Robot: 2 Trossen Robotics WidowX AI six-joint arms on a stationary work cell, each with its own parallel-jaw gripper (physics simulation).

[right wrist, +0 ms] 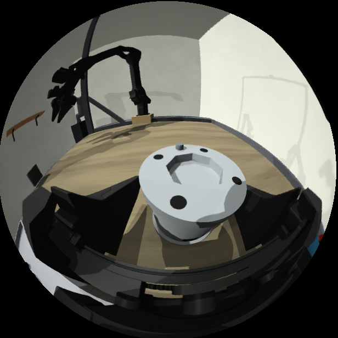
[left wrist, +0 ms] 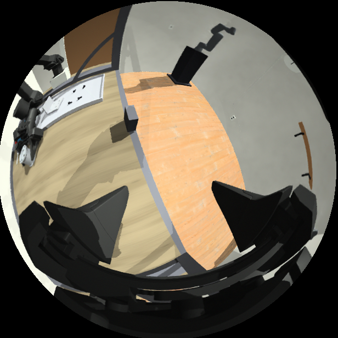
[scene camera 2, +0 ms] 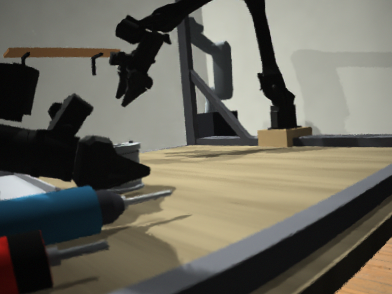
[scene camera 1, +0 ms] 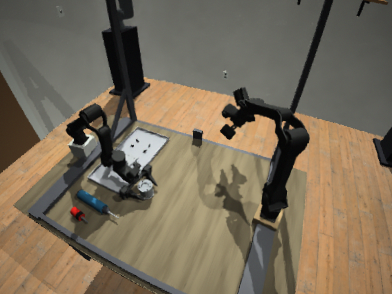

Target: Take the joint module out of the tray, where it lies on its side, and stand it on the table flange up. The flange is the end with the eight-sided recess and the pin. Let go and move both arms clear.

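Places are measured from the left arm's base along level axes (x left, y back, z up), in centimetres.
Pixels of known places: left gripper, fingertip midpoint: [scene camera 2: 119, 102] [scene camera 1: 231, 127]; right gripper, fingertip midpoint: [scene camera 2: 136, 168] [scene camera 1: 150, 192]; left arm's base at its link origin: [scene camera 2: 284, 128] [scene camera 1: 269, 213]; right arm's base at its link origin: [scene camera 1: 80, 140].
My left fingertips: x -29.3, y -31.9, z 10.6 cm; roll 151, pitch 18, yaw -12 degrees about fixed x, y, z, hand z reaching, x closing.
Ahead of a thing's pixels: the offset from my left fingertips to its top centre. "spot": to the spot under its first point.
The pale grey joint module {dx +45.2, dy -18.5, dz -8.3 cm} [scene camera 1: 145, 188] [scene camera 2: 134, 152] [left wrist: 23, 156] [right wrist: 200, 172] stands upright on the table, outside the tray [scene camera 1: 156, 138] [left wrist: 98, 86]. Its flange faces up, with the eight-sided recess and pin showing in the right wrist view. My right gripper [scene camera 1: 147, 192] [right wrist: 183, 180] is open, with one finger on each side of the module. In scene camera 2 the gripper hides part of the module. Whether a finger touches it is unclear. My left gripper [scene camera 1: 225, 122] [scene camera 2: 121, 101] [left wrist: 170, 188] [right wrist: 54, 122] is open and empty, high above the table, far from the module.
A blue tool {spot: dx +63.3, dy -33.7, dz -10.7 cm} [scene camera 1: 91, 201] [scene camera 2: 55, 210] with a metal shaft lies beside the right gripper. A smaller red tool {dx +70.4, dy -33.9, dz -11.3 cm} [scene camera 1: 77, 214] [scene camera 2: 20, 265] lies beyond it, nearer the table edge. A small black block {dx +1.8, dy -17.8, dz -9.0 cm} [scene camera 1: 197, 134] [left wrist: 131, 119] stands at the far table edge. Small dark parts lie in the tray.
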